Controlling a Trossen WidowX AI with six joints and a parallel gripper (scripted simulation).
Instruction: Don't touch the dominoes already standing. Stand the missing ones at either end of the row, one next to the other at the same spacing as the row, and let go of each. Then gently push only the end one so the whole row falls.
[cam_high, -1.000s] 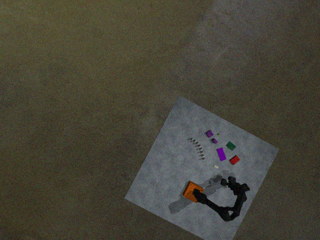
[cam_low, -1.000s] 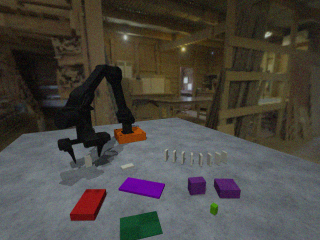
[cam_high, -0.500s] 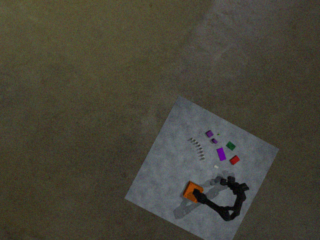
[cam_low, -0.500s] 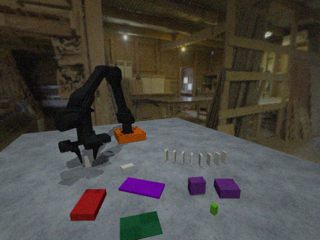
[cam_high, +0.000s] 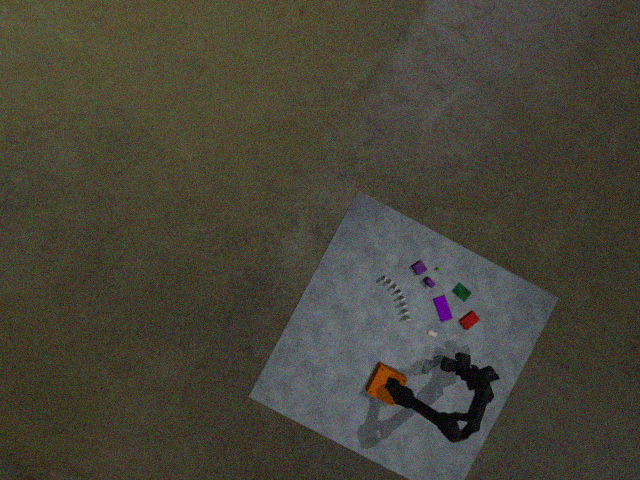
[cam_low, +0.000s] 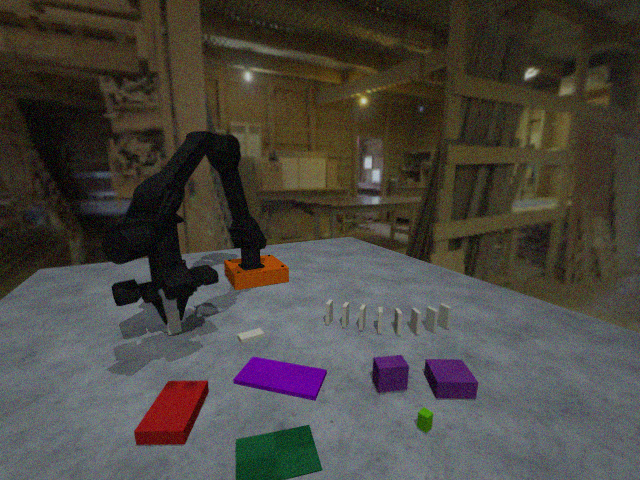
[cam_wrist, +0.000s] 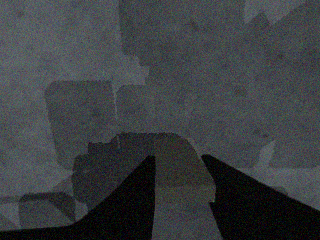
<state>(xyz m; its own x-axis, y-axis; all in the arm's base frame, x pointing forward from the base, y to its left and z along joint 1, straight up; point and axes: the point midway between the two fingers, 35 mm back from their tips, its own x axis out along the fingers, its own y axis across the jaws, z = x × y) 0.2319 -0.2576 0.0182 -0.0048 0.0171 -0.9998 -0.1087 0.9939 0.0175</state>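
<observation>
Right now the purple flat plate is 25 cm ahead of my gripper tip, 13 cm to the left of it and 3 cm below it. Also, from my gripper tip: green plate: 37 cm ahead, 6 cm to the left, 3 cm below; then red flat block: 24 cm ahead, 3 cm to the right, 2 cm below; then small green cube: 44 cm ahead, 24 cm to the left, 2 cm below.
</observation>
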